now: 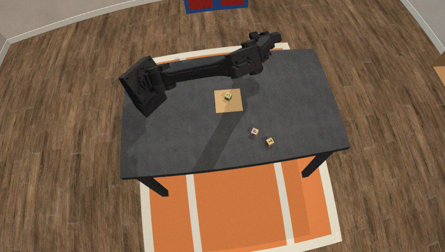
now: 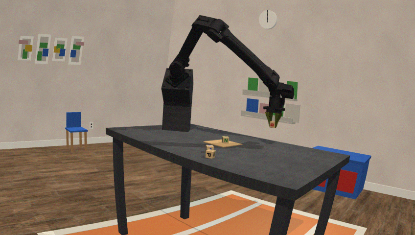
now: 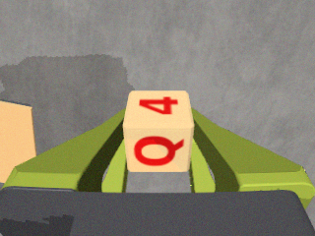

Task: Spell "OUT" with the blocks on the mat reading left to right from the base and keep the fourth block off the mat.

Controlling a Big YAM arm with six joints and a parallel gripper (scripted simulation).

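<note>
My hand is right at the O block. Also, from my hand: green-lettered block: 22 cm behind, 8 cm to the right, 9 cm below; then P block: 18 cm behind, 32 cm to the right, 10 cm below; then tan mat: 23 cm behind, 9 cm to the right, 11 cm below.
</note>
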